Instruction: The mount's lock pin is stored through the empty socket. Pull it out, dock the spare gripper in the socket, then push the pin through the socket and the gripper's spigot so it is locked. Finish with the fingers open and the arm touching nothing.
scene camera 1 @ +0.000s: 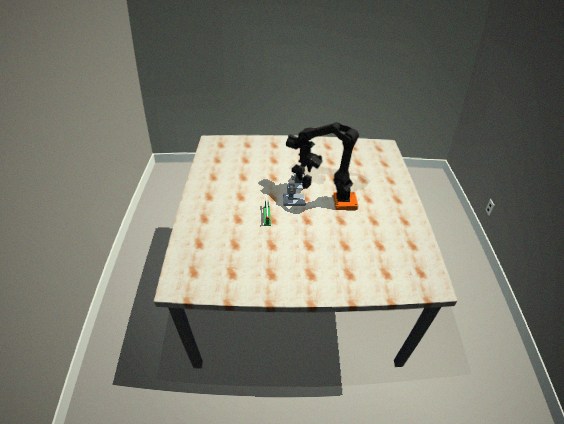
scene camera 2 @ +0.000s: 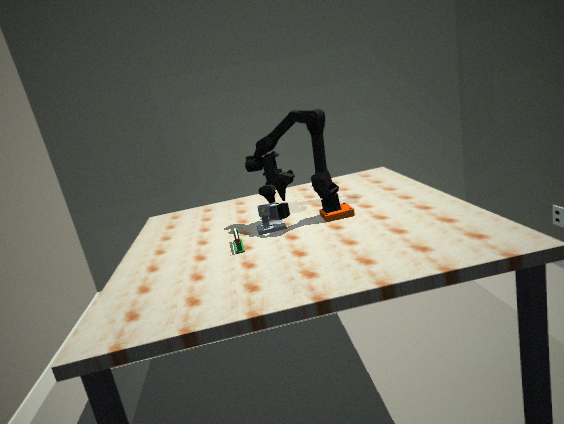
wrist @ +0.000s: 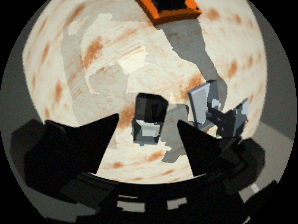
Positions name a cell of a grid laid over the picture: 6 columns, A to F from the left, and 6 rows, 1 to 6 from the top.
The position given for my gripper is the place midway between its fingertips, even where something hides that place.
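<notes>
There is a spare gripper (wrist: D3) in sight, and a mount (wrist: E3) with it. As for my own gripper (scene camera 2: C3), it is open and holds nothing. The wrist view shows my gripper (wrist: D4) as well.
</notes>
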